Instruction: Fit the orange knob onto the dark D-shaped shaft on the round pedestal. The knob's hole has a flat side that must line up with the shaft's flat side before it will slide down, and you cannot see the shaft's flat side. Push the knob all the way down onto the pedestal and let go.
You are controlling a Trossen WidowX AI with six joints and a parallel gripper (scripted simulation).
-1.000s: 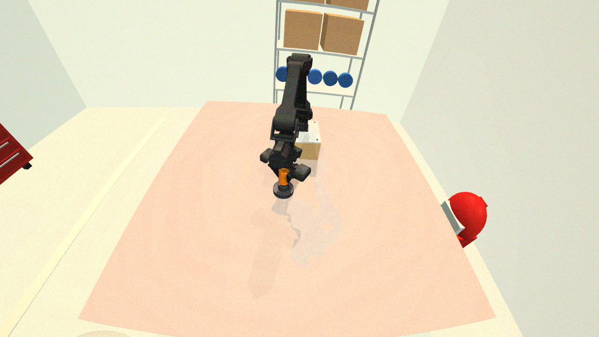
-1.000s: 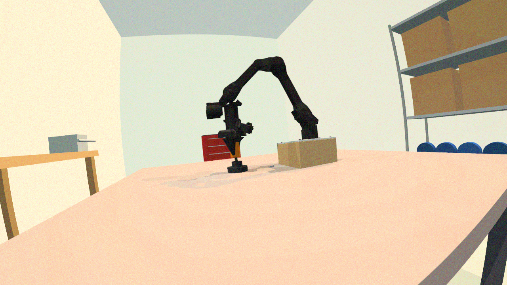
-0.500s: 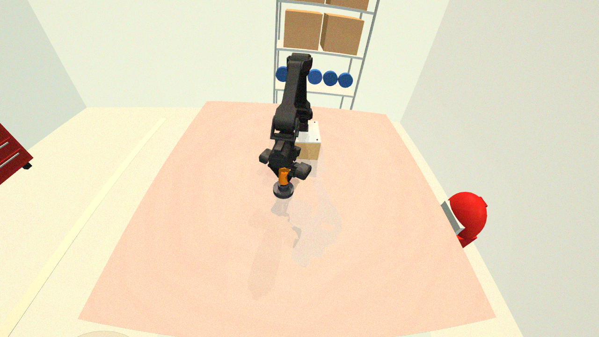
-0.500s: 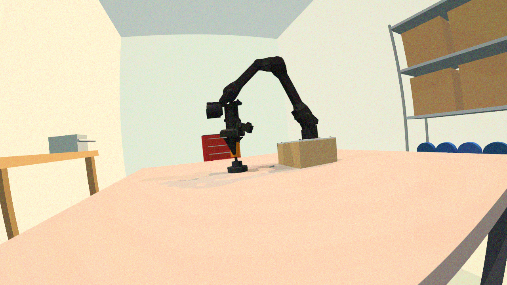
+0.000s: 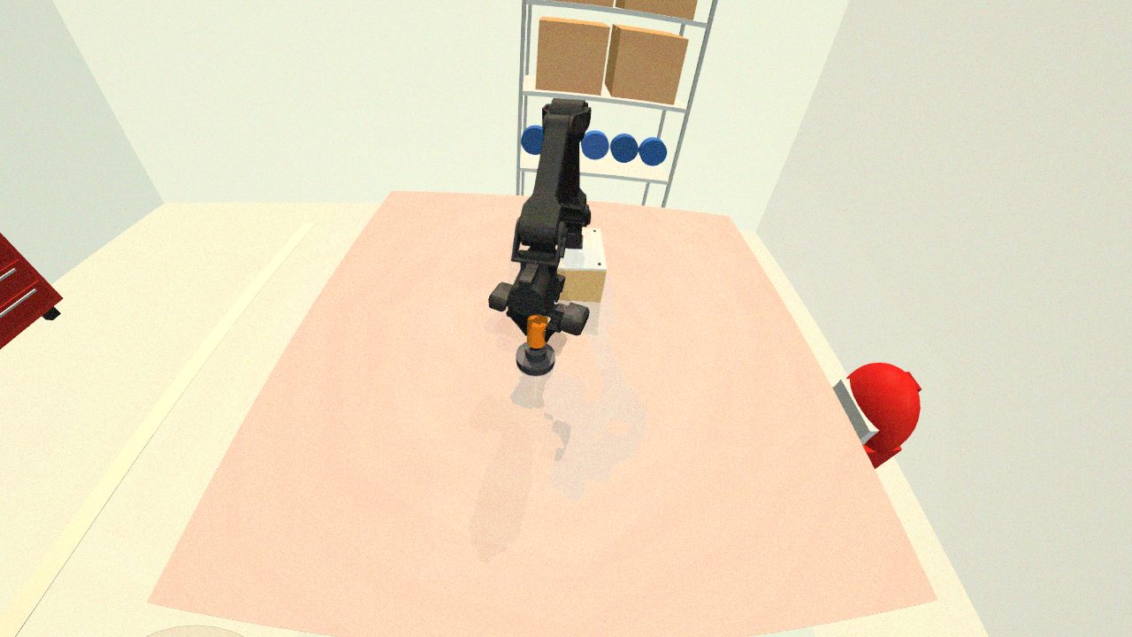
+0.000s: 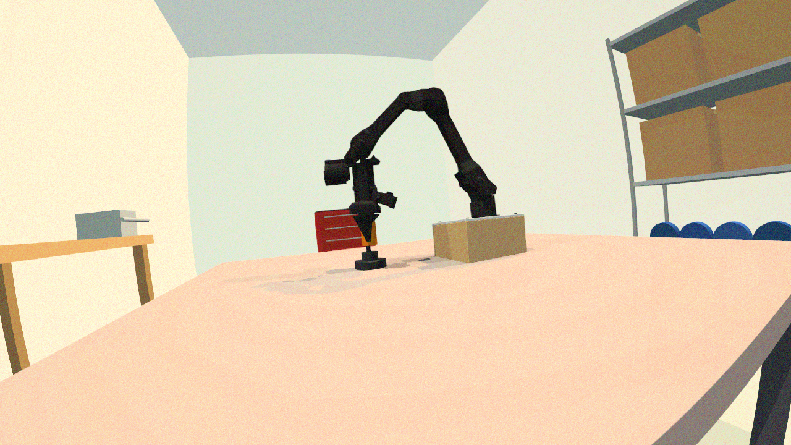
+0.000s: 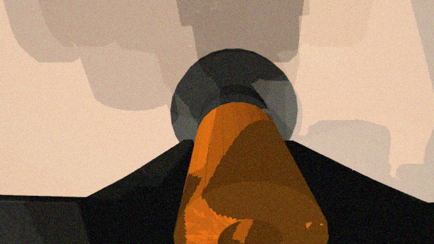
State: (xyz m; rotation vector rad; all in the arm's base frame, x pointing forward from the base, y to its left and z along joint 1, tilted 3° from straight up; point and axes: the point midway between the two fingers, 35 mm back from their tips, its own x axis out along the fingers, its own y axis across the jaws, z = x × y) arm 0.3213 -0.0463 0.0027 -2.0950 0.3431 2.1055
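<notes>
The orange knob is 20 mm above my gripper tip. From my gripper tip the other things lie so: dark round pedestal 40 mm below.
</notes>
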